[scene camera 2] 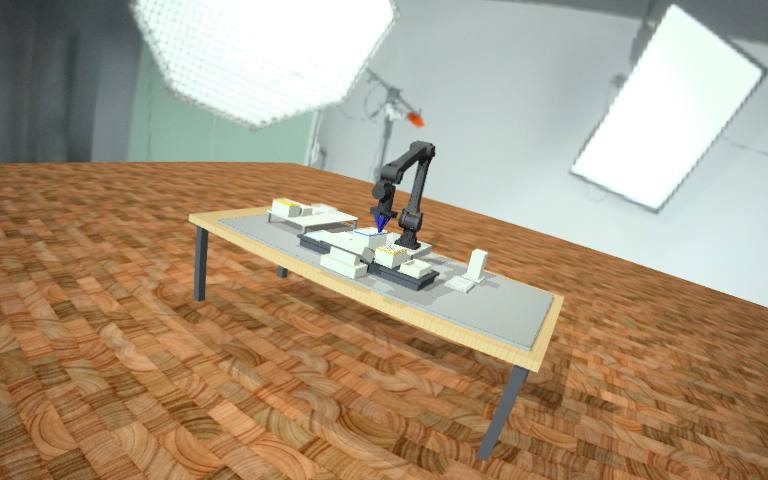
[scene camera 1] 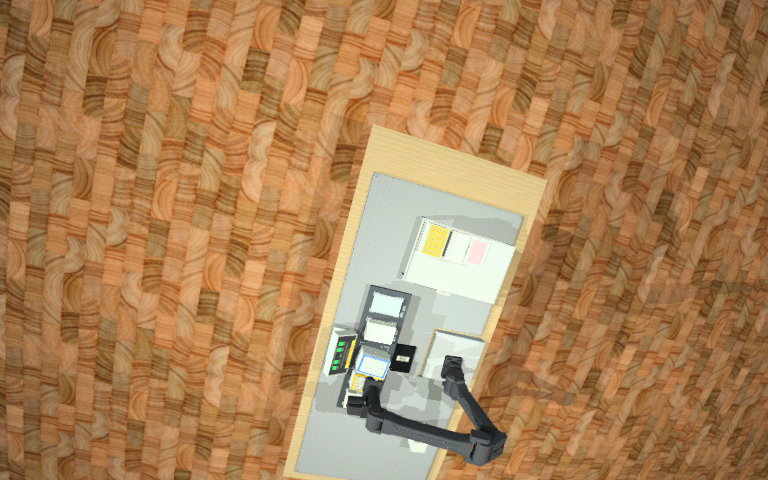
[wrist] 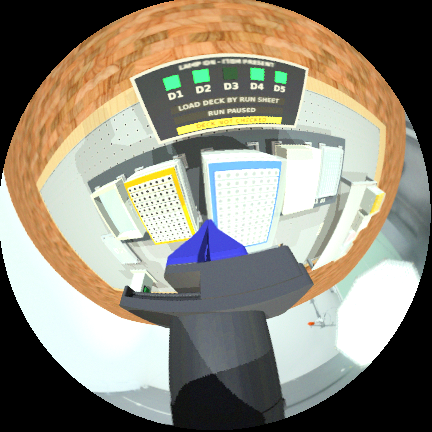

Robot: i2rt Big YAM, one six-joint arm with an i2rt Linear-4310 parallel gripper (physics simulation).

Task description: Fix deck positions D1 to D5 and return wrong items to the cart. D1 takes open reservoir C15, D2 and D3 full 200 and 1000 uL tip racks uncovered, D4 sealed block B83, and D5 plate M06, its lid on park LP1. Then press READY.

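Places are measured from the arm's base along level axes (x down, y left, z ahead), in centimetres.
Pixels of known places: gripper, fingertip midpoint: (scene camera 2: 379,232) (scene camera 1: 370,376) (wrist: 209,223); arm's base at its link origin: (scene camera 2: 407,245) (scene camera 1: 451,366).
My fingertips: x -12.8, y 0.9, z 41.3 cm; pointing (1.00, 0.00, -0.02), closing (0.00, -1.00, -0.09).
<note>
Ahead of a thing's pixels: the offset from my fingertips to its top centre. "spot": to the spot under its first point.
My gripper (wrist: 209,223) (scene camera 2: 380,230) is shut and empty, its blue fingertips over the near left edge of the blue-rimmed tip rack {dy -4.5, dx -0.2, dz -0.7 cm} (wrist: 246,205) (scene camera 1: 372,365) (scene camera 2: 369,238). That rack shows pale round spots and sits slightly askew in the middle of the dark deck (scene camera 2: 317,243); whether it is seated is unclear. To its left in the wrist view are the yellow-rimmed rack {dy +7.3, dx +4.5, dz +0.4 cm} (wrist: 159,207) (scene camera 2: 390,255), with dark spots, and an open white reservoir {dy +19.6, dx +7.8, dz +1.6 cm} (wrist: 119,210) (scene camera 2: 415,267). To its right are a white block {dy -17.4, dx +6.7, dz -1.9 cm} (wrist: 299,185) (scene camera 1: 380,332) and a pale plate {dy -29.8, dx +9.5, dz -2.9 cm} (wrist: 330,172) (scene camera 1: 387,303). Labels are unreadable.
The panel {spot: dy -5.0, dx +4.4, dz +12.8 cm} (wrist: 220,97) (scene camera 1: 342,353) behind the deck shows D3 dark, the other lamps green, "DECK NOT CHECKED". The raised white cart {dy -54.0, dx +9.0, dz -31.5 cm} (scene camera 1: 453,280) (scene camera 2: 328,219) holds yellow, white and pink items. A flat white piece {dy +36.3, dx +13.8, dz -13.4 cm} (scene camera 2: 459,283) and an upright white box {dy +38.7, dx +2.6, dz -31.4 cm} (scene camera 2: 476,264) stand beyond the reservoir.
</note>
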